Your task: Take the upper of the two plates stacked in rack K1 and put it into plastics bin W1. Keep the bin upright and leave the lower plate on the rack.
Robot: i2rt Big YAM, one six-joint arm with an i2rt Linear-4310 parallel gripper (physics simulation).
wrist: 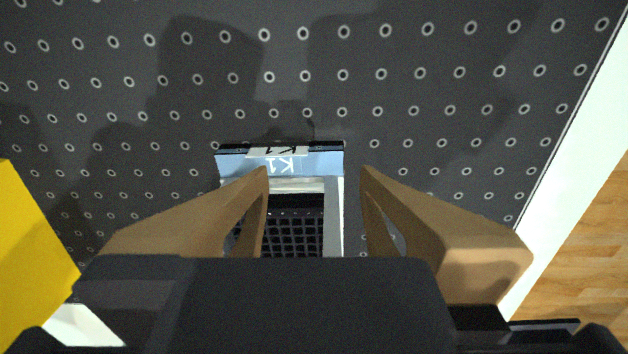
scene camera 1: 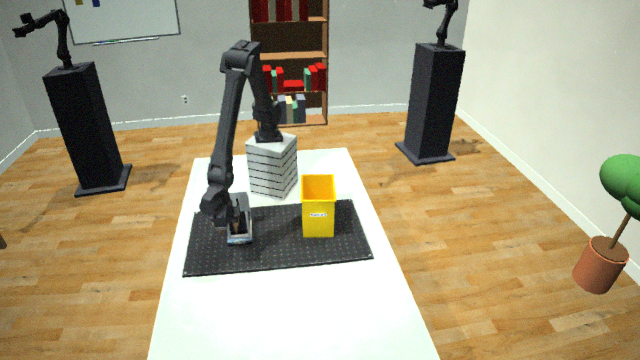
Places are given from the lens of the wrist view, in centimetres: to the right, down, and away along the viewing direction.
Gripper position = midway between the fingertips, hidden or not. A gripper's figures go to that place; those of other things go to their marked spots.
my gripper (wrist: 314, 175): 0, 0, 13
black well plate (wrist: 294, 222): -1, 3, 18
